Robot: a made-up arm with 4 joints. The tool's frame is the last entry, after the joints. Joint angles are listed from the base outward. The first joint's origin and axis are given. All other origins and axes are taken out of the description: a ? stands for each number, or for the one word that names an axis. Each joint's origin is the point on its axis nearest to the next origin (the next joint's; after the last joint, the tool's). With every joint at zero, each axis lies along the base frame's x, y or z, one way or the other. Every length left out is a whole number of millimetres.
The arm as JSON. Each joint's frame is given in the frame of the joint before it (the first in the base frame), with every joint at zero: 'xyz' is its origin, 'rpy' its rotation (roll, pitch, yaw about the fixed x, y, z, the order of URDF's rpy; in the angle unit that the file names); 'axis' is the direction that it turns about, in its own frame. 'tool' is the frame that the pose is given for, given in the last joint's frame.
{
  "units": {
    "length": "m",
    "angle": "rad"
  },
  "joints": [
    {
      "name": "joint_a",
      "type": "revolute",
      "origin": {
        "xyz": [
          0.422,
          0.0,
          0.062
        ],
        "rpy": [
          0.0,
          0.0,
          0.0
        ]
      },
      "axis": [
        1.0,
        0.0,
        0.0
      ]
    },
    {
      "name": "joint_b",
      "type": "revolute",
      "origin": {
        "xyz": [
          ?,
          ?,
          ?
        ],
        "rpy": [
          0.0,
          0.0,
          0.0
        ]
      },
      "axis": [
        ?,
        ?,
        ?
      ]
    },
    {
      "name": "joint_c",
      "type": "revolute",
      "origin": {
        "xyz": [
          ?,
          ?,
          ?
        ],
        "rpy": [
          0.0,
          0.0,
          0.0
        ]
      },
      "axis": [
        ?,
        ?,
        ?
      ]
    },
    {
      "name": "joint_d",
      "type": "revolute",
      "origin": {
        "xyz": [
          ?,
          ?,
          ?
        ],
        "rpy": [
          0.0,
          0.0,
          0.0
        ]
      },
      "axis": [
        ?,
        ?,
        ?
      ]
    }
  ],
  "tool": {
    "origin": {
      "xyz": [
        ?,
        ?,
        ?
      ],
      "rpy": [
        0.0,
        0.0,
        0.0
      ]
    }
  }
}
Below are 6 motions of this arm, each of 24 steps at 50 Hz.
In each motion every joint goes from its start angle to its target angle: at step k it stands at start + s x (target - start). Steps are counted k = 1, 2, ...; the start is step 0. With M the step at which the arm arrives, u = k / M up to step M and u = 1 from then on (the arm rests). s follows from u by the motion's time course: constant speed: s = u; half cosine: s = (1 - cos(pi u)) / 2; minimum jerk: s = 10 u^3 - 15 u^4 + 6 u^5.
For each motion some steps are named. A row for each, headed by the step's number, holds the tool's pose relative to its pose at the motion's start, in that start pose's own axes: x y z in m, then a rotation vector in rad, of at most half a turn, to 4 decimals.
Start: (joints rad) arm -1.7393 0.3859 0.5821 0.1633
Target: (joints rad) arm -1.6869 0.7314 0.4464 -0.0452
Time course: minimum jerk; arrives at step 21
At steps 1, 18, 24:
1: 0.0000 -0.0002 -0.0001 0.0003 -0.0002 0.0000
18: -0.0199 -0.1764 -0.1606 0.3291 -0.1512 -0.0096
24: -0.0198 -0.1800 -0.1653 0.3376 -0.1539 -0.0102

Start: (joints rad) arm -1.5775 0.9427 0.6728 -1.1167
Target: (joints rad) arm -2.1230 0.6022 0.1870 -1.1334
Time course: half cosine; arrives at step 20
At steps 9, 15, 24:
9: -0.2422 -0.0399 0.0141 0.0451 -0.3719 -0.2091
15: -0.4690 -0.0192 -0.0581 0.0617 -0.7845 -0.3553
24: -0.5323 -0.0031 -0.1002 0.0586 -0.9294 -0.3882

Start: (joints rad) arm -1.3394 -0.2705 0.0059 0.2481
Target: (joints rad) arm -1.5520 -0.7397 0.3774 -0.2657
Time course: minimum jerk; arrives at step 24
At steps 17, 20, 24:
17: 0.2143 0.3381 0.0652 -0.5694 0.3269 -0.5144
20: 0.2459 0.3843 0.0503 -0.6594 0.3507 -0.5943
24: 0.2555 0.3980 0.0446 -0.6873 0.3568 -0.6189

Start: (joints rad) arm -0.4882 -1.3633 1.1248 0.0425
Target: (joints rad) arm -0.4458 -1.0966 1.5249 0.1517
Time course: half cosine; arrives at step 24
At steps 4, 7, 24:
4: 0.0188 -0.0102 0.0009 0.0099 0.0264 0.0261
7: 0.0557 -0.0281 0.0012 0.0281 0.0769 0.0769
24: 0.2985 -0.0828 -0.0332 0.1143 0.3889 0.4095

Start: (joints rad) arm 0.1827 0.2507 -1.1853 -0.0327
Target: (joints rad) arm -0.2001 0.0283 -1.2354 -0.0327
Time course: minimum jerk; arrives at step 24
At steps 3, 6, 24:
3: 0.0025 0.0000 0.0011 -0.0036 -0.0009 0.0090
6: 0.0161 0.0004 0.0069 -0.0232 -0.0059 0.0581
24: 0.1412 0.0374 0.0601 -0.2118 -0.0555 0.5664

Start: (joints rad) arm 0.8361 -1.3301 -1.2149 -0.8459
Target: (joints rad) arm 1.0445 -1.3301 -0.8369 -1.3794
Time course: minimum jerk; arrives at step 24
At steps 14, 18, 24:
14: 0.0928 0.1163 0.0262 -0.1787 0.1843 -0.4678
18: 0.1388 0.1552 0.0254 -0.2590 0.2449 -0.6357
24: 0.1600 0.1705 0.0230 -0.2955 0.2693 -0.7058

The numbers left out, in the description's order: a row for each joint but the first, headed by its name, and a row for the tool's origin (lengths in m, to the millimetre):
joint_b: xyz 0.0 0.042 -0.266, axis 1.0 0.0 0.0
joint_c: xyz 0.0 -0.231 0.104, axis 0.0 1.0 0.0
joint_d: xyz -0.045 0.0 0.495, axis 0.0 0.0 1.0
tool: xyz -0.093 -0.08 0.0

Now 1 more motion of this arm.
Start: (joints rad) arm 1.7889 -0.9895 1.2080 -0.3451
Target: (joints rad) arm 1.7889 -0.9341 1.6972 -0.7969
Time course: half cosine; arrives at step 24
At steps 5, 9, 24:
5: 0.0223 0.0112 0.0070 -0.0164 0.0478 -0.0413
9: 0.0677 0.0350 0.0175 -0.0565 0.1402 -0.1228
24: 0.2265 0.1274 0.0161 -0.2604 0.4177 -0.3872

